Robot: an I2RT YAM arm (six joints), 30 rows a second.
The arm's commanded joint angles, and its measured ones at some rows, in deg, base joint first. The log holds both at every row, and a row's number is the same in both.
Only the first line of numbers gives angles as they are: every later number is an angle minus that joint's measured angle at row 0.
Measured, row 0:
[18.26 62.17 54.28 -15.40 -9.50 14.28]
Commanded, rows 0 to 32:
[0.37 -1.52 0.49 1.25 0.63 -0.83]
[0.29 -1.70 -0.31 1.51 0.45 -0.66]
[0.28 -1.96 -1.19 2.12 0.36 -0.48]
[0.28 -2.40 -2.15 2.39 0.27 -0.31]
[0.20 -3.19 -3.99 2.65 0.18 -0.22]
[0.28 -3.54 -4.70 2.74 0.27 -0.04]
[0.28 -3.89 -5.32 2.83 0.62 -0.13]
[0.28 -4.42 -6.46 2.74 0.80 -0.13]
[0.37 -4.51 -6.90 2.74 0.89 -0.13]
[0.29 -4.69 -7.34 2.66 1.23 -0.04]
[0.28 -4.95 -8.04 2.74 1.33 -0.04]
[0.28 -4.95 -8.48 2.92 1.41 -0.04]
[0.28 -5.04 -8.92 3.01 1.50 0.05]
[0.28 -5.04 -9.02 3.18 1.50 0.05]
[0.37 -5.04 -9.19 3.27 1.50 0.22]
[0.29 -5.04 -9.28 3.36 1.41 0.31]
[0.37 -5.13 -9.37 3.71 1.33 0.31]
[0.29 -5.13 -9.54 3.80 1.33 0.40]
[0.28 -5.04 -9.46 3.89 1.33 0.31]
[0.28 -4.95 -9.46 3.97 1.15 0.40]
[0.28 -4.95 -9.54 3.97 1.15 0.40]
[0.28 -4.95 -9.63 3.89 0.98 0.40]
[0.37 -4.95 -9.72 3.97 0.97 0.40]
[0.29 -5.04 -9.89 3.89 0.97 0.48]
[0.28 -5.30 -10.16 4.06 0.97 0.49]
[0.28 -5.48 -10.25 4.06 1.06 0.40]
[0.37 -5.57 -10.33 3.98 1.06 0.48]
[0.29 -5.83 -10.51 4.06 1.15 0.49]
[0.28 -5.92 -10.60 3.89 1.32 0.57]
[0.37 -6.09 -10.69 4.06 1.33 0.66]
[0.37 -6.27 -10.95 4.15 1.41 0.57]
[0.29 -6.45 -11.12 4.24 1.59 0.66]
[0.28 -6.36 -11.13 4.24 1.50 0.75]
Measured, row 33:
[-0.65 -4.11 -11.41 1.27 5.64 -0.15]
